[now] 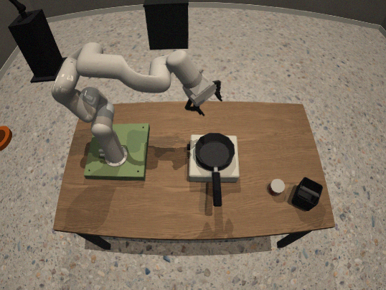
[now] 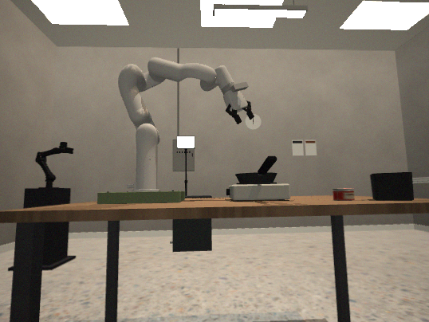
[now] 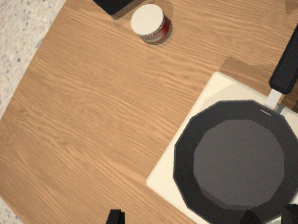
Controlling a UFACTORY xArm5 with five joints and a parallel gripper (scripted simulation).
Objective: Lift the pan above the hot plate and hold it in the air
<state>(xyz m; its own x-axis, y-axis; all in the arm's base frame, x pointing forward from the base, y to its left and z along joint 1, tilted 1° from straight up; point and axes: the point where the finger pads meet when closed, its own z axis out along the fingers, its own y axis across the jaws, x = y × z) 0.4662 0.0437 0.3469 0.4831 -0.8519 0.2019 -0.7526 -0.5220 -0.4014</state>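
The black pan is 290 mm below my hand, 100 mm to the right of it and 40 mm ahead of it. From my hand the other things lie so: white lid 370 mm below, 360 mm ahead, 190 mm to the right; white hot plate 360 mm below, 30 mm to the right, 20 mm ahead; black box 510 mm ahead, 350 mm below, 250 mm to the right.
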